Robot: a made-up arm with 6 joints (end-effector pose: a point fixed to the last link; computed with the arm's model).
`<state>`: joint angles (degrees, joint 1 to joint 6).
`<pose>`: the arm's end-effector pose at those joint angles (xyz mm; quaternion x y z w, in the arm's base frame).
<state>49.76 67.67 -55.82 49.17 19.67 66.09</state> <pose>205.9 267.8 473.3 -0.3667 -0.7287 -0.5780 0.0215</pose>
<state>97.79 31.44 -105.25 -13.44 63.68 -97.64</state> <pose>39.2 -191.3 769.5 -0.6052 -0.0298 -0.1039 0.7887</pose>
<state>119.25 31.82 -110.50 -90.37 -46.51 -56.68</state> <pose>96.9 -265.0 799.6 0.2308 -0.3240 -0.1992 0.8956</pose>
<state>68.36 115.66 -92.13 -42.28 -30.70 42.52</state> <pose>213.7 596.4 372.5 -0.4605 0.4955 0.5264 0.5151</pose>
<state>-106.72 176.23 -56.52 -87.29 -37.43 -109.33</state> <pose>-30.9 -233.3 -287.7 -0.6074 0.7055 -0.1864 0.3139</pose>
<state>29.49 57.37 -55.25 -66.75 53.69 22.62</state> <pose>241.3 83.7 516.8 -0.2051 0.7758 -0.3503 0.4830</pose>
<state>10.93 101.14 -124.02 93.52 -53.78 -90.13</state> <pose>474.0 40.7 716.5 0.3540 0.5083 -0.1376 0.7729</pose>
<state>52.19 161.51 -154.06 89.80 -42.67 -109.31</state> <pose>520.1 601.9 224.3 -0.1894 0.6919 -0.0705 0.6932</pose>
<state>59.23 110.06 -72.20 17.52 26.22 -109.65</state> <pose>270.5 470.4 246.1 -0.9371 0.2055 -0.0206 0.2815</pose>
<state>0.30 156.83 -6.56 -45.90 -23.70 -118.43</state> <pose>39.1 18.0 -47.8 -0.9158 0.1926 0.3423 0.0839</pose>
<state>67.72 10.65 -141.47 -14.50 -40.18 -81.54</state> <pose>-279.4 -655.6 502.0 0.6540 -0.1733 -0.2124 0.7051</pose>
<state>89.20 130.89 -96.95 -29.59 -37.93 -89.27</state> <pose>-9.2 688.0 241.8 -0.6313 -0.2418 -0.0516 0.7351</pose>
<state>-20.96 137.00 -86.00 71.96 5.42 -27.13</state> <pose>595.6 -222.1 64.9 0.4918 0.7914 0.1154 0.3442</pose>
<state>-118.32 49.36 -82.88 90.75 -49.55 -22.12</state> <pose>-88.5 -65.0 741.4 0.3756 -0.4009 -0.5078 0.6636</pose>
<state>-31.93 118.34 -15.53 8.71 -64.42 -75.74</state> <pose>213.0 -142.7 35.0 -0.2706 0.8374 -0.4081 0.2429</pose>
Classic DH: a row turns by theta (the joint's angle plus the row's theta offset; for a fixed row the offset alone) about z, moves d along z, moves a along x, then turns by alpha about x. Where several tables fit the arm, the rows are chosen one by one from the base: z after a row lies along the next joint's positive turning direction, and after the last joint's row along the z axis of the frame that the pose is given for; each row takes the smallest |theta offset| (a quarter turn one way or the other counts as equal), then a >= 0, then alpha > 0; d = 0 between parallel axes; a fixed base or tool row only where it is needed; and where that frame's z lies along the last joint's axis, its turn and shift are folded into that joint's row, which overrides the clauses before.
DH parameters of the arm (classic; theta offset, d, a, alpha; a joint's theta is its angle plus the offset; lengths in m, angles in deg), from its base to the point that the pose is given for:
joint 1: 0 0.1389 0 -90
joint 2: 7.79 0 -0.3792 0
joint 3: 77.21 0 -0.0329 90
joint 4: 0 0.3751 0 -90
joint 5: 0 0 0.0001 90
joint 6: 0 0.062 0 0

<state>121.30 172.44 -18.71 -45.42 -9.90 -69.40</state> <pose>-20.6 19.4 -123.5 0.8066 0.3958 -0.0288 0.4381</pose>
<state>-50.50 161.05 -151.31 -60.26 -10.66 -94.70</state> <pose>522.7 -618.6 214.7 0.5879 -0.3864 0.7039 0.0982</pose>
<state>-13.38 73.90 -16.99 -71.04 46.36 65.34</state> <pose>201.6 -91.6 196.6 0.1822 0.9005 -0.3767 0.1183</pose>
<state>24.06 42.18 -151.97 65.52 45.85 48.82</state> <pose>-411.3 -139.2 802.9 -0.2726 0.2172 0.8463 0.4029</pose>
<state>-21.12 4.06 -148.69 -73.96 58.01 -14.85</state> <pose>-701.3 216.7 407.1 0.5133 -0.0394 -0.5428 0.6636</pose>
